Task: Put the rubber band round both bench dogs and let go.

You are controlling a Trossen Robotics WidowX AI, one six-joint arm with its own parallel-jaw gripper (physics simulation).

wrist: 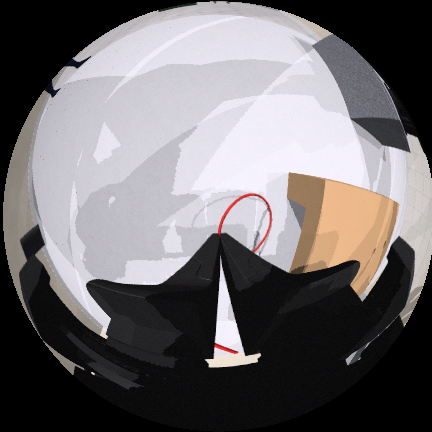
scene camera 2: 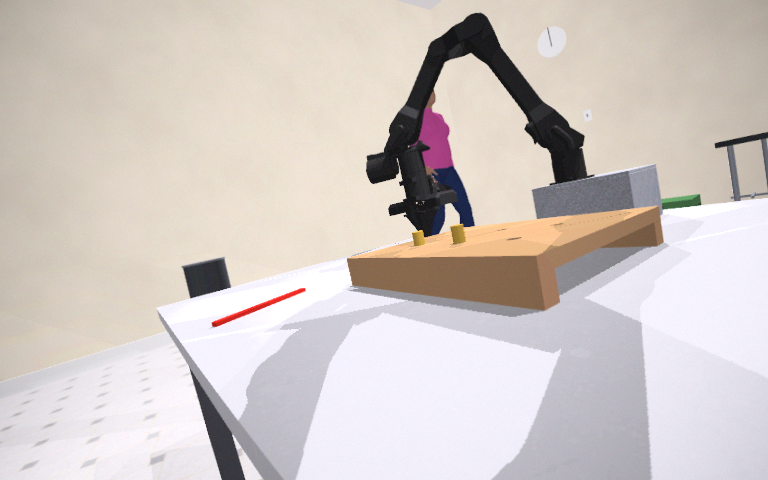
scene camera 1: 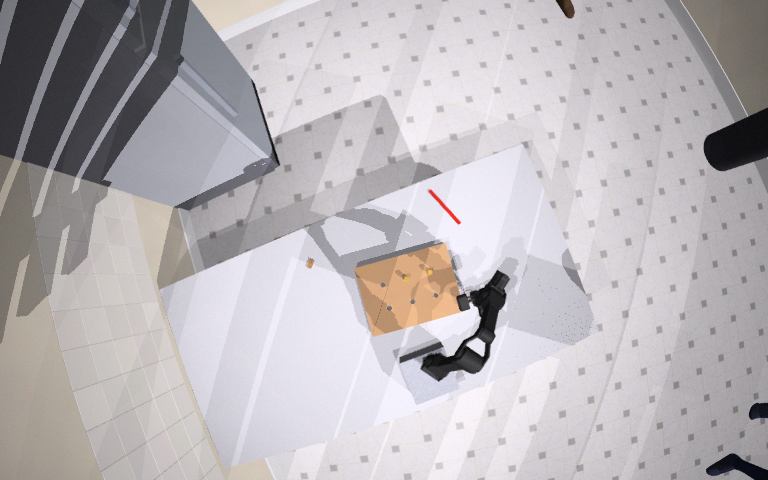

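Seen in the pictures: gripper, fingertip midpoint: (wrist: 218, 238); arm's base at its link origin: (scene camera 2: 571, 180) (scene camera 1: 432, 363).
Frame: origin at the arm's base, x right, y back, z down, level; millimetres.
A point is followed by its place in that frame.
The rubber band, a thin red loop (wrist: 252, 194) {x 211, y -187, z 86 mm}, hangs from my fingertips in the wrist view, with its shadow apart from it on the table. My gripper (scene camera 2: 425, 230) {x 235, y -215, z 69 mm} (wrist: 218, 238) {x 235, y -215, z 69 mm} is shut on the band's near side. It points down beside the board's right edge in scene view 1. Two yellow bench dogs, one nearer the gripper (scene camera 1: 429, 272) (scene camera 2: 418, 238) {x 235, y -215, z 69 mm} and one farther (scene camera 1: 406, 278) {x -30, y -345, z 28 mm} (scene camera 2: 458, 233) {x -38, y -349, z 40 mm}, stand upright in the wooden board (scene camera 1: 368, 283) {x -182, y -355, z 54 mm} (scene camera 2: 441, 280) {x -95, y -435, z 82 mm} (wrist: 350, 215) {x 126, y -188, z 54 mm}. The band is around neither dog. The dogs do not show in the wrist view.
A straight red stick (scene camera 1: 444, 206) {x 191, y -604, z 97 mm} (scene camera 2: 258, 307) {x 178, y -613, z 100 mm} (wrist: 226, 348) {x 185, y -603, z 100 mm} lies on the white table beyond the board. A small orange block (scene camera 1: 310, 263) {x -412, y -485, z 97 mm} lies left of the board in scene view 1. The arm stands on a grey block (scene camera 1: 427, 387) {x -36, y 90, z -1 mm} (scene camera 2: 583, 200) {x -42, y -40, z 40 mm} (wrist: 367, 80).
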